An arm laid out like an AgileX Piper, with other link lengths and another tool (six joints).
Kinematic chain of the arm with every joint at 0, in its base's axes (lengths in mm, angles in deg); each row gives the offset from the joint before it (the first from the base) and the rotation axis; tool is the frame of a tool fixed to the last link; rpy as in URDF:
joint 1: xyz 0 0 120.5 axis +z
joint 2: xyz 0 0 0 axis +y
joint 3: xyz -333.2 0 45.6 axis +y
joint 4: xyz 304.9 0 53.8 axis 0.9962 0 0.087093
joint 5: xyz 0 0 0 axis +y
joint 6: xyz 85.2 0 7.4 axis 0.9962 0 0.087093
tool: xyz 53.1 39 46.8 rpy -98.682 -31.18 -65.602
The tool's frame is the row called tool.
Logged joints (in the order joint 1, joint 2, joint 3, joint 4, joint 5, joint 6), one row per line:
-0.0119 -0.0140 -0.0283 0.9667 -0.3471 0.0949
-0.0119 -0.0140 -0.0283 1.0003 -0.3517 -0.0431
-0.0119 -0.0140 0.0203 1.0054 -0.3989 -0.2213
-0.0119 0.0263 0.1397 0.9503 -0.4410 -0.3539
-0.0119 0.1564 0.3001 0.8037 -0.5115 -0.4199
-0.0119 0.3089 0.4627 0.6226 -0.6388 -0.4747
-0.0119 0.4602 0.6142 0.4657 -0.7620 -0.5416
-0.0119 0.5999 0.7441 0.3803 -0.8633 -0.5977
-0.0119 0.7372 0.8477 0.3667 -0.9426 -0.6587
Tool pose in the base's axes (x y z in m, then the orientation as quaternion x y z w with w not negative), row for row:
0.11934 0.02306 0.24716 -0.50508 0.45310 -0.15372 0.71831
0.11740 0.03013 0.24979 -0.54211 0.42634 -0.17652 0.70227
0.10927 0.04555 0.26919 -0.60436 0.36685 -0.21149 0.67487
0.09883 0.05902 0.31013 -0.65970 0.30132 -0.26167 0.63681
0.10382 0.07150 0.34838 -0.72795 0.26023 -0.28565 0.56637
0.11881 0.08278 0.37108 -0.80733 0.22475 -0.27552 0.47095
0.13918 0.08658 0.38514 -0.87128 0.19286 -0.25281 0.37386
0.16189 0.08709 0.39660 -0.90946 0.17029 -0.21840 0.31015
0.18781 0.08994 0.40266 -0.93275 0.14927 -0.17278 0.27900
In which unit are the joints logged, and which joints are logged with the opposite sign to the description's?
The joints are logged in radians. Opposite sign: joint 3, joint 5.
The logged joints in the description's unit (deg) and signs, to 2 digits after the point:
-0.68 -0.80 1.62 55.39 19.89 5.44
-0.68 -0.80 1.62 57.31 20.15 -2.47
-0.68 -0.80 -1.16 57.61 22.86 -12.68
-0.68 1.51 -8.00 54.45 25.27 -20.28
-0.68 8.96 -17.19 46.05 29.31 -24.06
-0.68 17.70 -26.51 35.67 36.60 -27.20
-0.68 26.37 -35.19 26.68 43.66 -31.03
-0.68 34.37 -42.63 21.79 49.46 -34.25
-0.68 42.24 -48.57 21.01 54.01 -37.74

